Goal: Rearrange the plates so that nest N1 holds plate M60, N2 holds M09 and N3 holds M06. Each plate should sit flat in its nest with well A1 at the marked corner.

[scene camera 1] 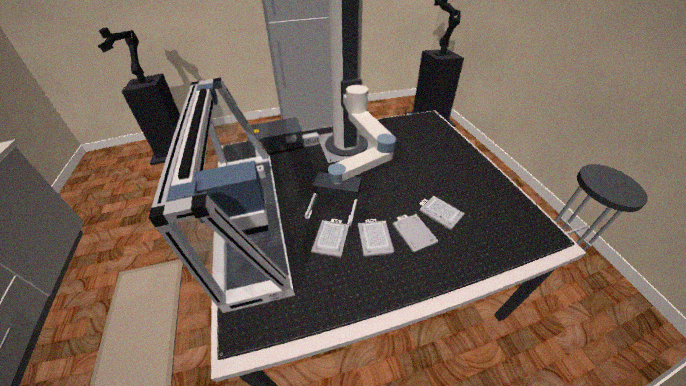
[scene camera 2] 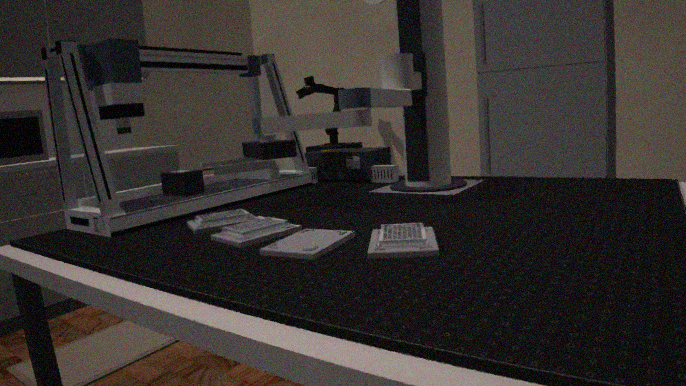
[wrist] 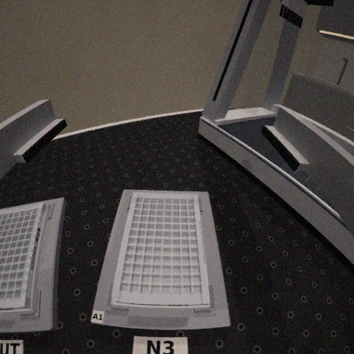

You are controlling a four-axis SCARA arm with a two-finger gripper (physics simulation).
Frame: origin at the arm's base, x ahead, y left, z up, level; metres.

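Seen in the pictures: gripper, fingertip midpoint: (scene camera 1: 327, 220) (scene camera 2: 206, 168); arm's base at its link origin: (scene camera 1: 346, 145) (scene camera 2: 428, 189).
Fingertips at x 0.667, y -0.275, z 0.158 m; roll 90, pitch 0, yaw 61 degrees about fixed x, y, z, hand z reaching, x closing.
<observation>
Pixels of each thing's top centre, then the offset from my fingertips to it. "spot": a spot on its surface instead.
- Plate M06 at its top centre: (scene camera 2: 222, 214) (scene camera 1: 330, 234) dx -0.021, dy +0.012, dz -0.118 m
- following nest at its top centre: (scene camera 2: 308, 237) (scene camera 1: 415, 230) dx +0.056, dy +0.353, dz -0.128 m
- gantry machine at a spot on its surface: (scene camera 2: 210, 202) spot: dx -0.138, dy -0.176, dz -0.118 m
- dark box at a spot on its surface: (scene camera 2: 330, 164) spot: dx -0.702, dy -0.145, dz -0.076 m
Plate M06 (scene camera 1: 331, 235) (scene camera 2: 223, 218) (wrist: 162, 250) lies flat in nest N3 (wrist: 220, 297), nearest the gantry; its label is not readable, and the nest's A1 mark is at the near left corner in the wrist view. My gripper (scene camera 1: 332, 210) (wrist: 163, 109) is wide open and empty, robot-side of N3 and above the table. A plate (scene camera 1: 376, 237) (scene camera 2: 256, 226) (wrist: 17, 255), its side lettering apparently M09, sits in the neighbouring nest, whose label ends in "UT". The following nest (scene camera 1: 415, 233) (scene camera 2: 306, 243) is empty. Another plate (scene camera 1: 442, 211) (scene camera 2: 402, 234) sits in the far nest; its label is unreadable.
A gantry machine (scene camera 1: 276, 235) (scene camera 2: 210, 202) (wrist: 250, 165) stands beside N3. The arm's column (scene camera 1: 338, 75) (scene camera 2: 436, 100) rises behind the nests. A dark box (scene camera 1: 280, 134) (scene camera 2: 330, 164) stands near it. A stool (scene camera 1: 611, 187) stands beyond the table's right edge in scene camera 1.
</observation>
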